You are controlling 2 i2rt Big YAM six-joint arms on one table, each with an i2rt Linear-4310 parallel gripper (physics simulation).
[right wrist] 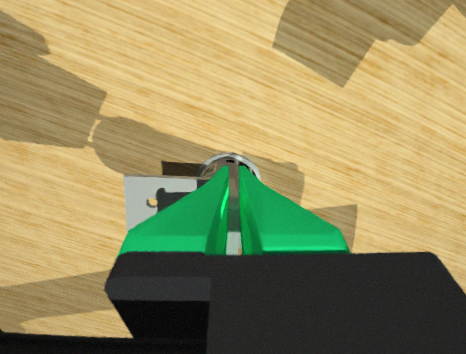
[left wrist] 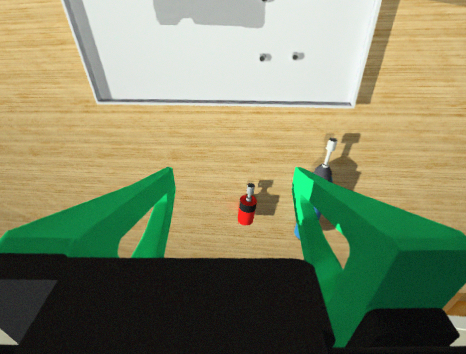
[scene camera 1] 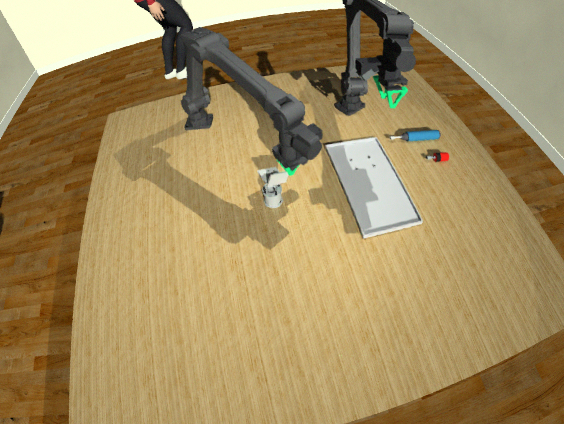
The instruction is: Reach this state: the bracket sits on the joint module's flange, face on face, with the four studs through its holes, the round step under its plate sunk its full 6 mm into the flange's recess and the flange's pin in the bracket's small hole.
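Frame: origin at the left arm's base, x back, y right, z up, level; millimetres.
Seen in the pictures: left gripper, fingertip midpoint: (left wrist: 233, 177) (scene camera 1: 388, 103); right gripper, fingertip midpoint: (right wrist: 233, 176) (scene camera 1: 290, 174); left arm's base at its link origin: (scene camera 1: 350, 107); right arm's base at its link origin: (scene camera 1: 199, 123).
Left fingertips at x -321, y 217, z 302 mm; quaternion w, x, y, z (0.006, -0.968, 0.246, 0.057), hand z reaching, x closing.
Observation:
Pixels of each thing's middle, then the offset from my left fingertips to it. "pt": a spot on its surface instead.
- grey joint module at the middle of its body: (right wrist: 226, 204) (scene camera 1: 272, 193) dx +129, dy +374, dz -265 mm
- light grey bracket at the middle of its body: (right wrist: 175, 241) (scene camera 1: 273, 172) dx +154, dy +346, dz -201 mm
- bracket's plate at a spot on its surface: (right wrist: 145, 200) pt dx +174, dy +329, dz -221 mm
- module's round rim at a spot on its surface: (right wrist: 231, 159) pt dx +124, dy +346, dz -295 mm
- white tray at the middle of its body: (left wrist: 213, 26) (scene camera 1: 371, 181) dx -36, dy +62, dz -294 mm
- blue-handled driver at the middle of its body: (left wrist: 315, 195) (scene camera 1: 415, 136) dx -3, dy -271, dz -282 mm
- short red tool at the middle of its body: (left wrist: 248, 203) (scene camera 1: 437, 157) dx -135, dy -242, dz -285 mm
The grey joint module (scene camera 1: 272, 198) stands upright on the table left of the tray. The light grey bracket (scene camera 1: 274, 176) is held just above it, over its flange; I cannot tell whether they touch. My right gripper (scene camera 1: 289, 168) is shut on the bracket's upright wall. In the right wrist view the bracket's plate (right wrist: 145, 200) lies left of the green fingers (right wrist: 233, 182), and the module's round rim (right wrist: 231, 159) shows just beyond the fingertips. My left gripper (scene camera 1: 393, 98) is open and empty, raised at the back right; its fingers (left wrist: 233, 197) frame the red tool.
A white tray (scene camera 1: 372, 182) with several small fasteners (left wrist: 281, 56) lies right of the module. A blue-handled driver (scene camera 1: 418, 135) and a short red tool (scene camera 1: 438, 156) lie right of the tray. A person's legs (scene camera 1: 173, 38) stand beyond the table's far left.

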